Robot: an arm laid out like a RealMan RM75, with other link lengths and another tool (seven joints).
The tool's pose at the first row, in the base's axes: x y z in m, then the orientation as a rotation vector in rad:
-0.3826 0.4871 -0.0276 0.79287 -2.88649 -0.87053
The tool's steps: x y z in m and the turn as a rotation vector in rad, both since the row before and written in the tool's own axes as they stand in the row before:
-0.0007 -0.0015 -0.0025 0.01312 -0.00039 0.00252
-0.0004 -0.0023 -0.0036 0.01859 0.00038 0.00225
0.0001 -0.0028 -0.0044 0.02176 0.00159 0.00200
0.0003 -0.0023 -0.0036 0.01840 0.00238 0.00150
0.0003 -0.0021 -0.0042 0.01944 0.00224 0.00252
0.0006 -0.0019 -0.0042 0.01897 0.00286 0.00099
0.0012 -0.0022 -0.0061 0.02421 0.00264 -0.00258
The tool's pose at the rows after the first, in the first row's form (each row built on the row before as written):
-0.3809 0.4851 -0.0262 0.79004 -2.89587 -0.85249
-0.3789 0.4818 -0.0243 0.78815 -2.90798 -0.82632
-0.3770 0.4776 -0.0219 0.78701 -2.92077 -0.79485
-0.3757 0.4741 -0.0199 0.78644 -2.93040 -0.76748
-0.3744 0.4705 -0.0172 0.78429 -2.94071 -0.73856
-0.3735 0.4669 -0.0144 0.78445 -2.94966 -0.70992
-0.3728 0.4620 -0.0100 0.79033 -2.96091 -0.67403

